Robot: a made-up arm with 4 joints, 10 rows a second.
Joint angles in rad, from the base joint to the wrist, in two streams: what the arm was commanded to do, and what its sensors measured. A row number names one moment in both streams.
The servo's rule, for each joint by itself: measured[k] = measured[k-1] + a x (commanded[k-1-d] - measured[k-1]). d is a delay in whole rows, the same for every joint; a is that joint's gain. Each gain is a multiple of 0.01, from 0.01 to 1. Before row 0 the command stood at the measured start. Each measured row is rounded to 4 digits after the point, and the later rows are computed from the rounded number. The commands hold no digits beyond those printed.
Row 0, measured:
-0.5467, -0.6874, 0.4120, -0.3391
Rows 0 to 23, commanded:
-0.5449, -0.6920, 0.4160, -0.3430
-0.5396, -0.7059, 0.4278, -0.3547
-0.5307, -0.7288, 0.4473, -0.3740
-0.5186, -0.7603, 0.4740, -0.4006
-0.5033, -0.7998, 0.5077, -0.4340
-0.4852, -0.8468, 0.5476, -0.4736
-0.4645, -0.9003, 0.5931, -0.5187
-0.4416, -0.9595, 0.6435, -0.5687
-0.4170, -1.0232, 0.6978, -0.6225
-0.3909, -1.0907, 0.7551, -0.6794
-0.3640, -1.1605, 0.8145, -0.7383
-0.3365, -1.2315, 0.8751, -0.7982
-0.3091, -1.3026, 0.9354, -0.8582
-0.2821, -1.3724, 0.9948, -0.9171
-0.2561, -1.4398, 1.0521, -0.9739
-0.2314, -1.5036, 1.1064, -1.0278
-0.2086, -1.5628, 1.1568, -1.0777
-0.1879, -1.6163, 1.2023, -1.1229
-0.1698, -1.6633, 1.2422, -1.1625
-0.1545, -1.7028, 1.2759, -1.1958
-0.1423, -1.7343, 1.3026, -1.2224
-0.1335, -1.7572, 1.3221, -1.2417
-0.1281, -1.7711, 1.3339, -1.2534
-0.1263, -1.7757, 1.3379, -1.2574
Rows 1 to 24, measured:
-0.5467, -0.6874, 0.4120, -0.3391
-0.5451, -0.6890, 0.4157, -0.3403
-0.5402, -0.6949, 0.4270, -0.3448
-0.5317, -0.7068, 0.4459, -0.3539
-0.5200, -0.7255, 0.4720, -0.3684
-0.5051, -0.7515, 0.5052, -0.3887
-0.4874, -0.7849, 0.5446, -0.4150
-0.4670, -0.8253, 0.5897, -0.4471
-0.4444, -0.8723, 0.6397, -0.4848
-0.4200, -0.9251, 0.6937, -0.5275
-0.3941, -0.9831, 0.7508, -0.5746
-0.3673, -1.0452, 0.8100, -0.6253
-0.3399, -1.1104, 0.8705, -0.6789
-0.3125, -1.1777, 0.9309, -0.7345
-0.2854, -1.2458, 0.9903, -0.7911
-0.2593, -1.3137, 1.0478, -0.8478
-0.2345, -1.3802, 1.1023, -0.9036
-0.2114, -1.4441, 1.1530, -0.9576
-0.1905, -1.5044, 1.1988, -1.0088
-0.1721, -1.5600, 1.2392, -1.0564
-0.1564, -1.6100, 1.2733, -1.0996
-0.1439, -1.6535, 1.3005, -1.1377
-0.1346, -1.6898, 1.3206, -1.1699
-0.1288, -1.7183, 1.3330, -1.1958
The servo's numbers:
d 1
a 0.89 0.35 0.93 0.31

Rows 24 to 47, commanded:
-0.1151, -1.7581, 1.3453, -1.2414
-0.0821, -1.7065, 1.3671, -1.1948
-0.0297, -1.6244, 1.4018, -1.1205
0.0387, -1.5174, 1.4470, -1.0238
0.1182, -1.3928, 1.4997, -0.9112
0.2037, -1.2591, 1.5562, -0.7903
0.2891, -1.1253, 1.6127, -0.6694
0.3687, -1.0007, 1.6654, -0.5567
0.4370, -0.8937, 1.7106, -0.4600
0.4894, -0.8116, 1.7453, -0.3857
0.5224, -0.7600, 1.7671, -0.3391
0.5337, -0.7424, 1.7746, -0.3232
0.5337, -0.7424, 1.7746, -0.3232
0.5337, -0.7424, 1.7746, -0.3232
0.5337, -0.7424, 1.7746, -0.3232
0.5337, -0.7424, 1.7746, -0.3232
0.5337, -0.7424, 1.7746, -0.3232
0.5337, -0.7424, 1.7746, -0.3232
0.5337, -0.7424, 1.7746, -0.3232
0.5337, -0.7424, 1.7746, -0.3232
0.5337, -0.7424, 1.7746, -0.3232
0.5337, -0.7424, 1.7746, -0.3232
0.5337, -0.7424, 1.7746, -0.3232
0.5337, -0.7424, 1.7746, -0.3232
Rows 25 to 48, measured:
-0.1266, -1.7384, 1.3376, -1.2149
-0.1164, -1.7453, 1.3448, -1.2231
-0.0859, -1.7317, 1.3655, -1.2143
-0.0359, -1.6941, 1.3993, -1.1852
0.0305, -1.6323, 1.4437, -1.1352
0.1086, -1.5485, 1.4958, -1.0658
0.1932, -1.4472, 1.5520, -0.9804
0.2786, -1.3345, 1.6085, -0.8840
0.3588, -1.2177, 1.6614, -0.7825
0.4284, -1.1043, 1.7072, -0.6825
0.4827, -1.0019, 1.7426, -0.5905
0.5180, -0.9172, 1.7654, -0.5126
0.5320, -0.8560, 1.7740, -0.4539
0.5335, -0.8162, 1.7746, -0.4134
0.5337, -0.7904, 1.7746, -0.3854
0.5337, -0.7736, 1.7746, -0.3661
0.5337, -0.7627, 1.7746, -0.3528
0.5337, -0.7556, 1.7746, -0.3436
0.5337, -0.7510, 1.7746, -0.3373
0.5337, -0.7480, 1.7746, -0.3329
0.5337, -0.7460, 1.7746, -0.3299
0.5337, -0.7447, 1.7746, -0.3278
0.5337, -0.7439, 1.7746, -0.3264
0.5337, -0.7434, 1.7746, -0.3254

